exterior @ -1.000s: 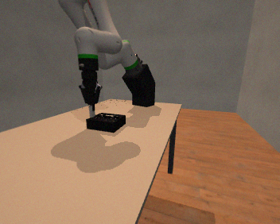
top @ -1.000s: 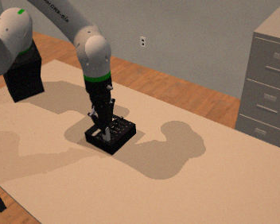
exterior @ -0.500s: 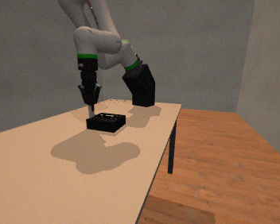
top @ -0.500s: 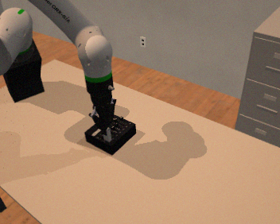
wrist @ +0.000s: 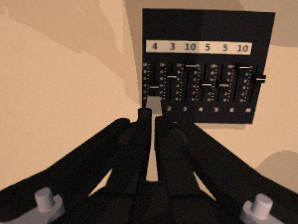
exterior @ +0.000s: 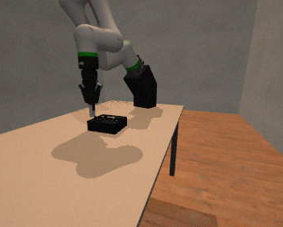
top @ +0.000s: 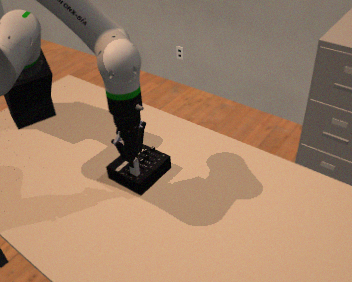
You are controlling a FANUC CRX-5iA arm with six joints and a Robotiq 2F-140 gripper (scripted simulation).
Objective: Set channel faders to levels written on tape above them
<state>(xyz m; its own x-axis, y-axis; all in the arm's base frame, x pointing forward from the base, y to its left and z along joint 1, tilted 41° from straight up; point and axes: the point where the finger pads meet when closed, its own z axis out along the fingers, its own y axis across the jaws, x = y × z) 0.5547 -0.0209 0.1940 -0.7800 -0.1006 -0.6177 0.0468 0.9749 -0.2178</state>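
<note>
Right now my hand is 4 cm past the cap 2, 4 cm above it and 2 cm to the right of it. From my hand the other things lie so: cap 4: 7 cm to the left, 4 cm below, 2 cm behind; then channel 1 cap: 4 cm below, 2 cm behind; then cap 3: 5 cm to the left, 5 cm behind, 4 cm below.
</note>
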